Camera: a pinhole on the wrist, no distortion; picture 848 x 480 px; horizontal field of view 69.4 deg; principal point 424.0 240.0 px. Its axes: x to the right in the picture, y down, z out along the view. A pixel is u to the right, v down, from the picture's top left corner.
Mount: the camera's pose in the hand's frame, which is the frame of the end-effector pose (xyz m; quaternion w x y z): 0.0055 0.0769 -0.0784 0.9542 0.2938 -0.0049 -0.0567
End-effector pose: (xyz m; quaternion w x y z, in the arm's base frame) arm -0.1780 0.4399 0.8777 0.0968 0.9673 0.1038 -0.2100
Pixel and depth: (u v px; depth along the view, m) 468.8 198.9 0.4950
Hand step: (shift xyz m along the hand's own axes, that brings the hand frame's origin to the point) 0.0169 -0.2316 0.3116
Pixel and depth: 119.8 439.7 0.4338
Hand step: -0.2122 -0.0260 0.3651
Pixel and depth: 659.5 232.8 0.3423
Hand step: 0.1213 -0.1328 0.1994
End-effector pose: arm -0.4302 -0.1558 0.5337 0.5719 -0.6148 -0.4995 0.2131
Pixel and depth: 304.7 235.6 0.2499
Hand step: -0.0537 -0.0591 0.1285
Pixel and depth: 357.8 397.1 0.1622
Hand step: -0.0145 0.0222 0.0796
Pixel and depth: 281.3 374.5 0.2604
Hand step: -0.0599 -0.0153 0.1706
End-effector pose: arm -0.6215 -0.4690 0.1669 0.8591 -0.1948 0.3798 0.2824
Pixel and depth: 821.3 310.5 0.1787
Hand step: 0.1152 -0.0192 0.0782
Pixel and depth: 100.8 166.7 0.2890
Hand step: -0.1620 -0.0964 0.1449
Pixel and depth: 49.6 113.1 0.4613
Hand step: -0.3045 -0.2286 0.2564
